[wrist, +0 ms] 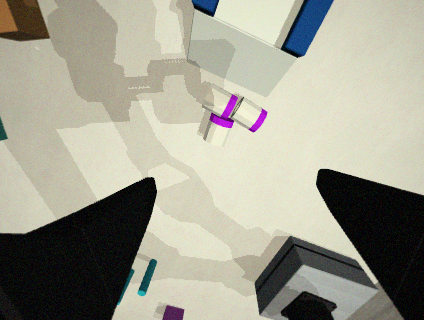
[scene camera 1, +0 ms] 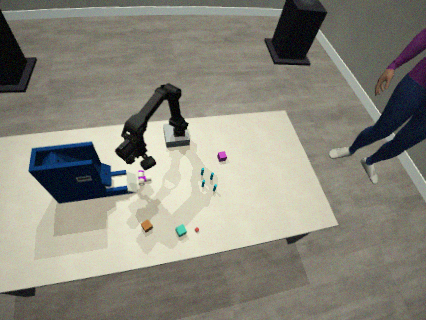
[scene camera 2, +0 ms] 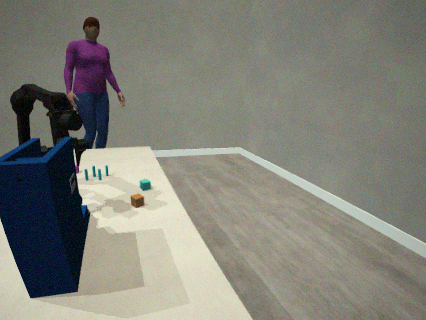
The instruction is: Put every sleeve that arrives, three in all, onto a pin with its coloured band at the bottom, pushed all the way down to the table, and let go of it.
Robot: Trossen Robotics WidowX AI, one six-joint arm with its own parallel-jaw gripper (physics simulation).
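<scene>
Three pale sleeves with purple bands lie on their sides, close together, off the lip of the blue chute. In the wrist view one sleeve (wrist: 215, 99) is nearest the lip, another sleeve (wrist: 246, 113) has its band facing right, and a third sleeve (wrist: 216, 135) has its band towards the first. In scene camera 1 the group looks small, and its sleeves (scene camera 1: 142, 176) are hard to separate. Several thin teal pins (scene camera 1: 203, 183) (scene camera 2: 99, 174) (wrist: 147, 277) stand upright on the table, bare. My gripper (scene camera 1: 145, 162) (wrist: 235, 180) is open and empty, above the table near the sleeves.
The tall blue dispenser (scene camera 1: 70, 175) (scene camera 2: 45, 225) stands left of the sleeves. A purple cube (scene camera 1: 222, 156) (wrist: 173, 313) is behind the pins. An orange cube (scene camera 1: 146, 226) (scene camera 2: 137, 200), a teal cube (scene camera 1: 181, 230) (scene camera 2: 145, 184) and a small red ball (scene camera 1: 197, 230) lie towards the front edge.
</scene>
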